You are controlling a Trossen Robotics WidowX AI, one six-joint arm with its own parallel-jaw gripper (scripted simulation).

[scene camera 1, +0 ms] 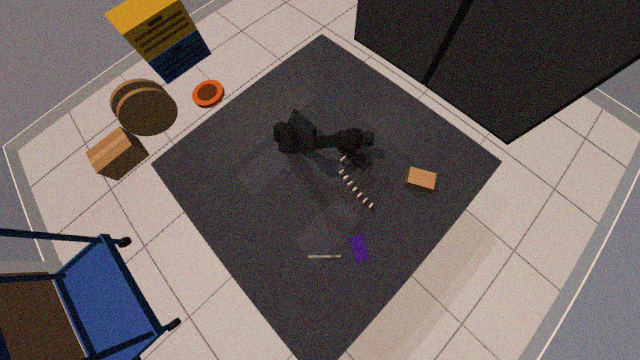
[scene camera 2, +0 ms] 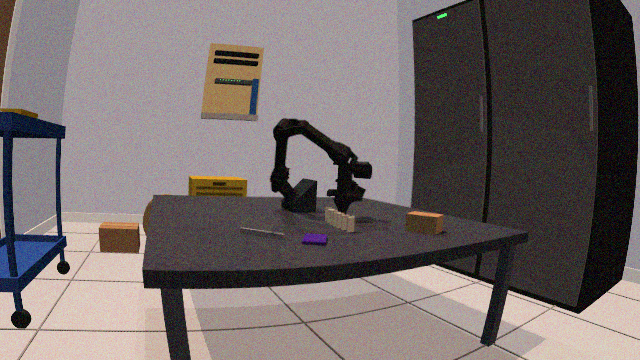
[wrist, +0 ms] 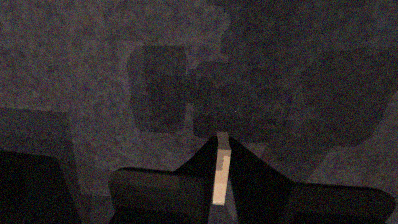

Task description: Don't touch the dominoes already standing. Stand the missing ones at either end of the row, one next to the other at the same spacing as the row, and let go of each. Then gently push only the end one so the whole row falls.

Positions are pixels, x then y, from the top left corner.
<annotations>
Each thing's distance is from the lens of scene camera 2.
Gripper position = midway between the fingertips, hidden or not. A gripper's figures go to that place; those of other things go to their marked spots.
gripper (scene camera 2: 342, 216): 146 cm
tan box (scene camera 2: 429, 223): 122 cm
</annotations>
